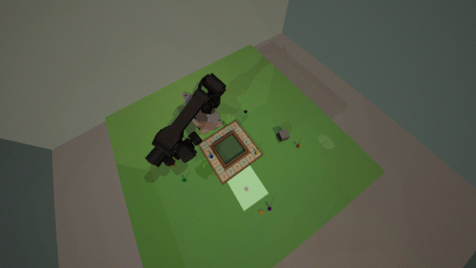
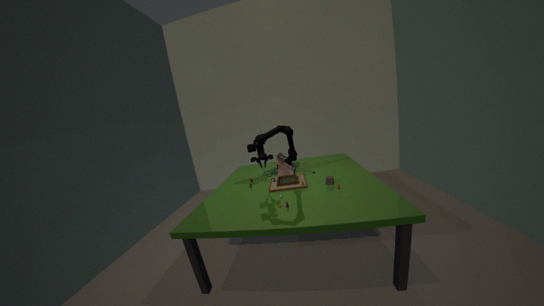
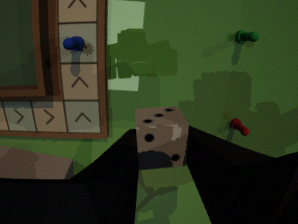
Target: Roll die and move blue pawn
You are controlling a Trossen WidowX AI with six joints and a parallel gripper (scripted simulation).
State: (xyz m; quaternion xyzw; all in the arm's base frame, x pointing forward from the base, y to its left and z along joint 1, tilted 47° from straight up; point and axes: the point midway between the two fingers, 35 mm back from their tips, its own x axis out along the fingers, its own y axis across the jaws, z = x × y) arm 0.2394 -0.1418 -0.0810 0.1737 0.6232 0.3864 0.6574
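My gripper tip is 30 mm short of the blue pawn, 90 mm to the right of it and 100 mm above it. Also, from my gripper tip: die (right at my gripper tip); red pawn (20 mm behind, 150 mm to the right, 110 mm below); green pawn (90 mm ahead, 110 mm to the right, 110 mm below).
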